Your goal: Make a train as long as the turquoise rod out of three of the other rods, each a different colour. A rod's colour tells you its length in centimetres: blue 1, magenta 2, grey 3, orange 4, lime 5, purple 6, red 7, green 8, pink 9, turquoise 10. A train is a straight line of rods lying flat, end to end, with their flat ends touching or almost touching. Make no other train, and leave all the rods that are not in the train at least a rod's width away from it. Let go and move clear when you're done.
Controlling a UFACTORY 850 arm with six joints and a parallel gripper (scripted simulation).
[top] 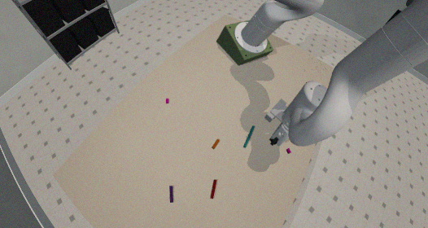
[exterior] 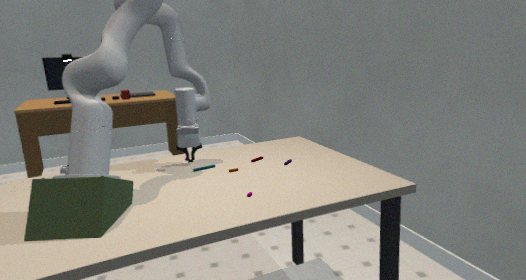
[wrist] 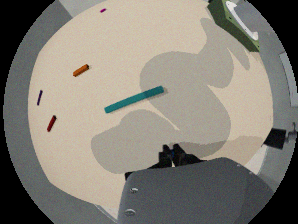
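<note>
My hand is 2 cm above the blue rod. Round my hand: red rod 28 cm ahead, 13 cm to the right, 3 cm below; turquoise rod 3 cm ahead, 10 cm to the right, 3 cm below; orange rod 12 cm ahead, 20 cm to the right, 3 cm below.
</note>
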